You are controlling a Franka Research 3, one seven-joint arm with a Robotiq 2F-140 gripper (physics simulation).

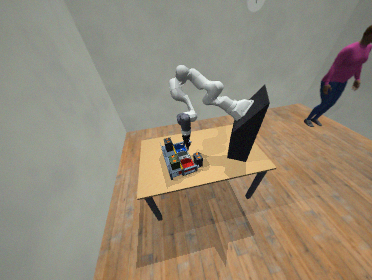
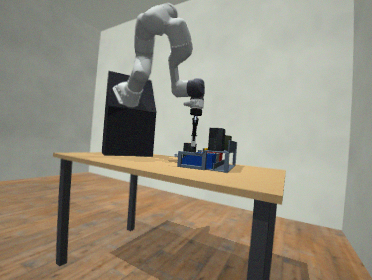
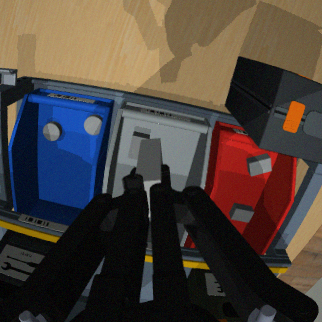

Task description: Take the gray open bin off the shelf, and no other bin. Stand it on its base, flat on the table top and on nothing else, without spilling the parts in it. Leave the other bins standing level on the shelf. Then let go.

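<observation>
The gray open bin [image 3: 175, 135] [image 1: 184, 157] sits in the middle slot of the gray-blue shelf [image 3: 304, 192] [image 2: 233, 152], between the blue bin [image 3: 65, 167] [image 1: 180, 148] and the red bin [image 3: 225, 167] [image 1: 187, 164]. A small gray part [image 3: 139, 143] shows in the gray bin; the fingers hide some of its floor. The blue bin holds two round parts and the red bin two blocky ones. My gripper [image 3: 151, 153] [image 1: 187, 145] [image 2: 193, 144] is shut and empty, pointing down over the gray bin. Whether the tips are inside its rim I cannot tell.
A dark case [image 3: 260, 107] [image 1: 198, 159] with orange latches stands by the red bin's front corner. Two more cases [image 1: 168, 144] [image 1: 175, 161] stand on the shelf behind the bins. The arm's black pedestal [image 1: 247, 132] [image 2: 129, 132] stands at the table's other end.
</observation>
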